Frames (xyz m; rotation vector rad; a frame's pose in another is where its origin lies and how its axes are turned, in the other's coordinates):
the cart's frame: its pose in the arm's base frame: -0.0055 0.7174 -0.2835 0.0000 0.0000 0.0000
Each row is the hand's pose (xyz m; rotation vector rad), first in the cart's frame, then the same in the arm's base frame.
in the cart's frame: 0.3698 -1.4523 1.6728 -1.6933 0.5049 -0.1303
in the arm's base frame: 0.3643 -0.7349 1.3893 -1.6933 0.5049 -0.1303
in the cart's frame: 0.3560 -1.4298 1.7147 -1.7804 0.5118 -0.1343
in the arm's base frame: 0.3505 -0.7124 1.4312 -1.7804 0.5118 -0.1343
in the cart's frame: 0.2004 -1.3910 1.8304 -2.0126 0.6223 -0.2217
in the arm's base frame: 0.1949 -0.6736 1.5469 -2.0126 0.6223 -0.2217
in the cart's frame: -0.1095 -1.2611 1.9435 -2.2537 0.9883 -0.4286
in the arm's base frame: -0.1150 -0.5437 1.6600 -2.2537 0.9883 -0.4286
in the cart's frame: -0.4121 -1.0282 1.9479 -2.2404 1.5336 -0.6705
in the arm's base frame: -0.4176 -0.3108 1.6644 -2.2404 1.5336 -0.6705
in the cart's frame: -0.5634 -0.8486 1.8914 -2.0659 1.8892 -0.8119
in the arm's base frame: -0.5689 -0.1312 1.6079 -2.0659 1.8892 -0.8119
